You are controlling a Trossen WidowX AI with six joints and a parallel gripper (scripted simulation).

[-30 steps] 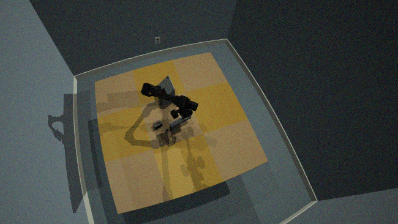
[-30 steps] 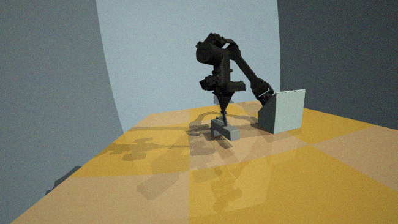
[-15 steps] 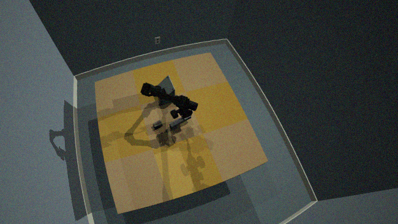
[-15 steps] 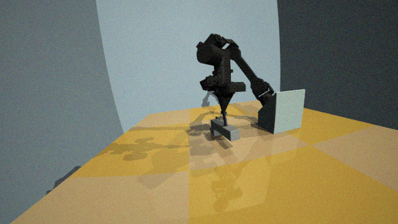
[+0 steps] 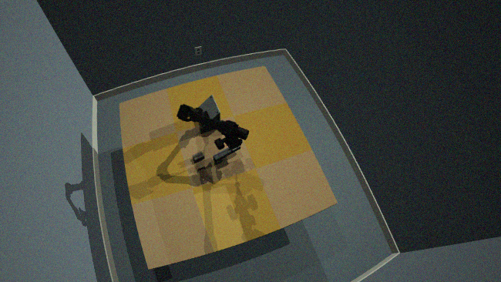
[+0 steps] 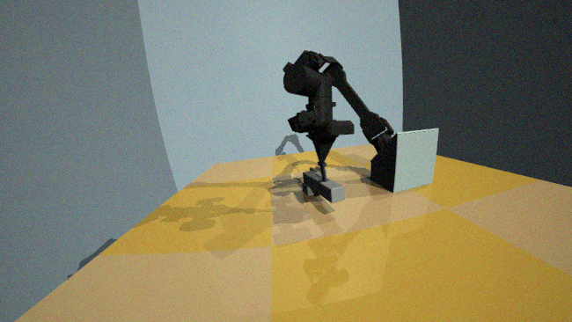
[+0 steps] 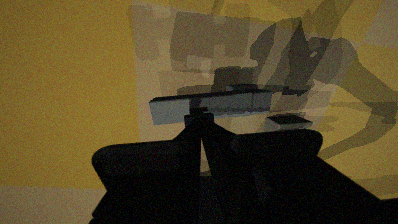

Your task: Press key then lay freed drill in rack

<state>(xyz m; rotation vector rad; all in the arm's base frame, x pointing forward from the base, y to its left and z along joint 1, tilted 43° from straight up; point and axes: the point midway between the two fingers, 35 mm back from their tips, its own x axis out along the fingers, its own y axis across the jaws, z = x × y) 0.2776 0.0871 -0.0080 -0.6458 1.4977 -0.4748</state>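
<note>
Now: gripper tip 30 mm above the dark key. Round my gripper tip: grey block 80 mm below, 30 mm to the right; drill 70 mm below, 50 mm to the right; low box 200 mm to the right, 110 mm below, 60 mm behind.
</note>
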